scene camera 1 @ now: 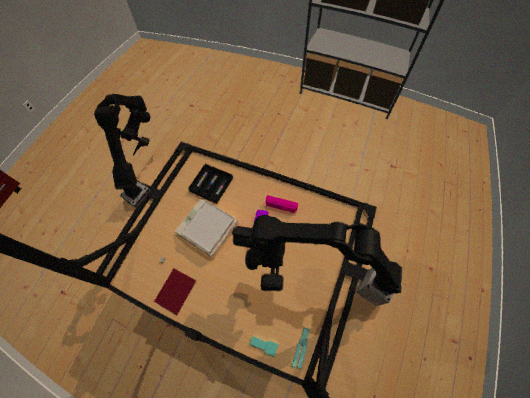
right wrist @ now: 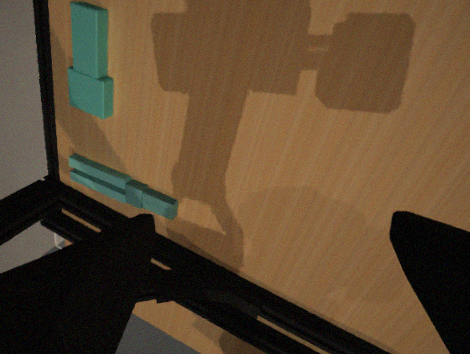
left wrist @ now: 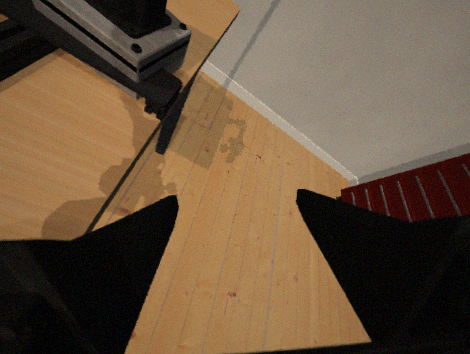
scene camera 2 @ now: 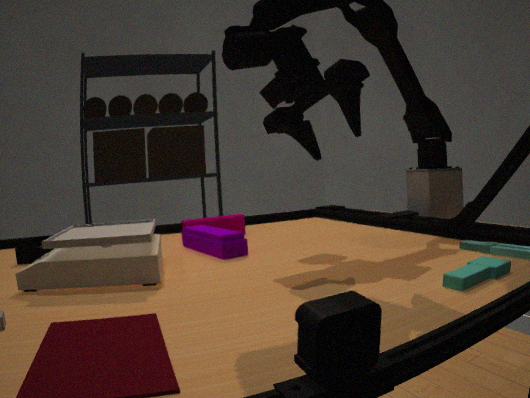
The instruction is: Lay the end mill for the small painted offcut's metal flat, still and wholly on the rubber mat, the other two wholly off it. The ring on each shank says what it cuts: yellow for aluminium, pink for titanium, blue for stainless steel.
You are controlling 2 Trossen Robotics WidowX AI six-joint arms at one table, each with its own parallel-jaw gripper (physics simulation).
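Frame: origin at the left arm's base, x back, y right, z up, level; centimetres.
Seen in the pictures: left gripper, between the fingertips: point(scene camera 1: 125, 152) point(left wrist: 237, 198); right gripper, between the fingertips: point(scene camera 1: 276, 276) point(right wrist: 271, 225) point(scene camera 2: 338, 148); left arm's base, origin of its link: point(scene camera 1: 133, 191) point(left wrist: 126, 6); right arm's base, origin of its link: point(scene camera 1: 383, 282) point(scene camera 2: 433, 168).
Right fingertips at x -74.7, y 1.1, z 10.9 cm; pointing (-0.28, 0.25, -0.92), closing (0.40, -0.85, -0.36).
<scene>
Pixels of each thing's top centre, then the offset from my right fingertips to it. "spot": a spot on its surface instead. Level surfaces: height alone.
- small painted offcut, centre of its top: point(scene camera 1: 162, 259) dx +44.3, dy +15.6, dz -14.7 cm
- dark red rubber mat, height of its surface: dz -15.7 cm
- black tray, centre of its top: point(scene camera 1: 210, 181) dx +47.7, dy -23.9, dz -13.2 cm
- pale lidded box, a spot on its surface: point(scene camera 2: 105, 267) spot: dx +33.6, dy +3.7, dz -13.2 cm
- magenta block, centre of its top: point(scene camera 2: 214, 217) point(scene camera 1: 281, 202) dx +14.5, dy -30.3, dz -11.9 cm
- purple block, centre of its top: point(scene camera 2: 210, 229) point(scene camera 1: 258, 226) dx +17.1, dy -16.1, dz -12.3 cm
The small painted offcut point(scene camera 1: 162, 260) point(scene camera 2: 2, 321) is a tiny greyish block on the table; its paint is too small to read. The dark red rubber mat point(scene camera 1: 175, 291) point(scene camera 2: 100, 355) lies flat and bare. A black tray point(scene camera 1: 202, 195) holds three end mills side by side: a left one point(scene camera 1: 202, 179) whose ring colour I cannot tell, a middle one point(scene camera 1: 213, 180) with a bluish mark, and a right one point(scene camera 1: 220, 189) with a pinkish mark. My left gripper point(scene camera 1: 139, 146) point(left wrist: 237, 198) is open and empty, outside the table frame. My right gripper point(scene camera 2: 339, 147) point(right wrist: 271, 225) is open and empty, high above the table.
A pale lidded box point(scene camera 1: 207, 227) point(scene camera 2: 105, 267) stands between tray and mat. A magenta block point(scene camera 1: 281, 203) and a purple block point(scene camera 1: 261, 214) point(scene camera 2: 222, 245) lie near the right arm. Two teal pieces point(scene camera 1: 264, 345) point(scene camera 1: 301, 348) lie at the front right. Black rails edge the table.
</scene>
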